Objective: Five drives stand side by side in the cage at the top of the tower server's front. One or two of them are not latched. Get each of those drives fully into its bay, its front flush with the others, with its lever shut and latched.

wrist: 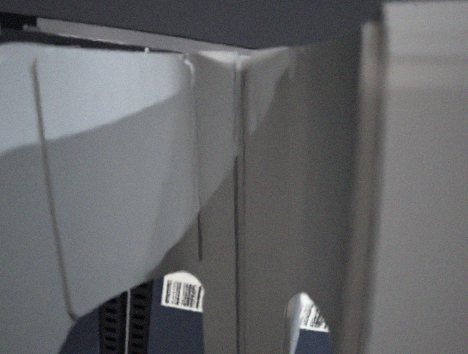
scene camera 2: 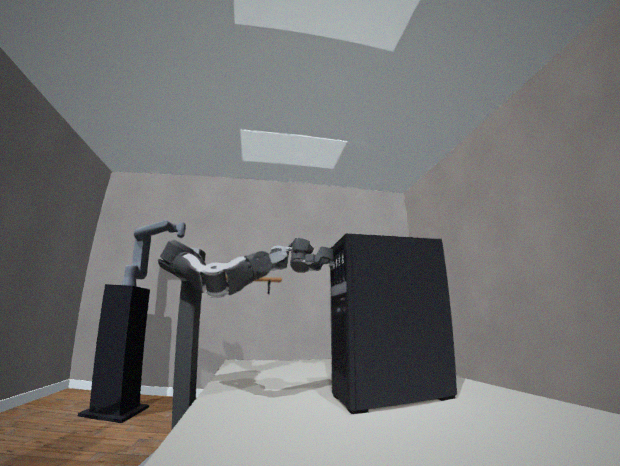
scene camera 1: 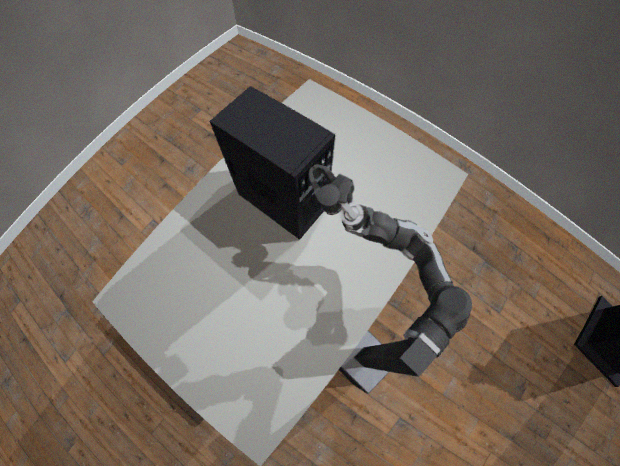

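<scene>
The black tower server (scene camera 1: 273, 127) (scene camera 2: 398, 320) stands upright on the pale table. The drive cage (scene camera 2: 339, 273) is at the top of its front, above a light grey strip. Drives with pale fittings show small beside the hand in the first scene view. My gripper (scene camera 1: 312, 172) (scene camera 2: 331, 255) (wrist: 263, 212) is shut, with no drive seen between its fingers, and its tips are at the upper part of the cage. In the wrist view the fingers hide most of the cage; below them show dark blue surfaces with a barcode label (wrist: 182, 293) and black slotted strips (wrist: 112, 322). Which drive is unlatched and the levers' positions are hidden.
The pale table (scene camera 1: 400, 145) (scene camera 2: 310, 435) carries the tower. A second, grey arm (scene camera 2: 142, 245) stands on a black pedestal (scene camera 2: 117, 350) behind my arm. An orange-brown bar (scene camera 2: 270, 279) shows beyond my forearm. A light edge (wrist: 115, 40) crosses above the fingers in the wrist view.
</scene>
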